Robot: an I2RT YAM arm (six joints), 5 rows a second.
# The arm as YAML. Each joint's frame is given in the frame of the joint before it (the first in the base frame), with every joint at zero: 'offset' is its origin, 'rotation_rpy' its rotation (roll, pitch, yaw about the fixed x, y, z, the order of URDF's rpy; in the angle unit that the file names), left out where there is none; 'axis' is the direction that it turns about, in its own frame. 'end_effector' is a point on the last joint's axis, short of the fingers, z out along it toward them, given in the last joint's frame.
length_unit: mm
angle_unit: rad
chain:
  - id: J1
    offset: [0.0, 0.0, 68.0]
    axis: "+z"
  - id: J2
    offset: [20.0, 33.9, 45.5]
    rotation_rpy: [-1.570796, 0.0, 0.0]
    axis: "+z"
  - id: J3
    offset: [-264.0, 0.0, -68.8]
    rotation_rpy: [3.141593, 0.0, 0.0]
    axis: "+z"
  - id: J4
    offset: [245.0, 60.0, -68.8]
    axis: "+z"
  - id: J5
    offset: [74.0, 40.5, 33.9]
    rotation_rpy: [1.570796, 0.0, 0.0]
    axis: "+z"
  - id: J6
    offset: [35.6, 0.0, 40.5]
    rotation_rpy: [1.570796, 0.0, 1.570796]
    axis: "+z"
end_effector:
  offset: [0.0, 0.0, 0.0]
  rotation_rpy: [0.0, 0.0, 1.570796]
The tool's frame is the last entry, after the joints.
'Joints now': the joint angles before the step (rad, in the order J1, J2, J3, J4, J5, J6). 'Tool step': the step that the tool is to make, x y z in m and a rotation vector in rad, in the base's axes. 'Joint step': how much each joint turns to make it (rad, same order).
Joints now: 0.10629 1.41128 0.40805 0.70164 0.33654 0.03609
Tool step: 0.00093 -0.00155 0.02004 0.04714 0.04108 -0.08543
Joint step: 0.00207 -0.08209 0.07532 -0.22313 0.06586 0.08272
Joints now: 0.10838 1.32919 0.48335 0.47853 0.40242 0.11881
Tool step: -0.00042 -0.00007 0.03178 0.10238 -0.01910 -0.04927
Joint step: 0.00119 -0.08777 0.09477 -0.20048 0.01030 0.12120
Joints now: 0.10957 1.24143 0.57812 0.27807 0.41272 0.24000
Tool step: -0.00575 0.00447 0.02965 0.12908 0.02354 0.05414
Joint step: 0.00741 -0.07728 0.09990 -0.22487 -0.09506 0.10865
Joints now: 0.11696 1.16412 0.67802 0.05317 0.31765 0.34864
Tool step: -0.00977 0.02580 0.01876 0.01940 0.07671 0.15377
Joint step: 0.09755 -0.03746 0.08441 -0.19513 -0.06454 0.00298
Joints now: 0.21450 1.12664 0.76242 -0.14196 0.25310 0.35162
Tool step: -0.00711 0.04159 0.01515 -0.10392 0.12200 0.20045
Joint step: 0.16580 0.04012 0.12943 -0.21734 0.00481 -0.07471
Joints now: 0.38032 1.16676 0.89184 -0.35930 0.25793 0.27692
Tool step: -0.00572 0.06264 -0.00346 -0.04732 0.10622 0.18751
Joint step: 0.22007 0.12633 0.10856 -0.10548 0.01949 0.02804
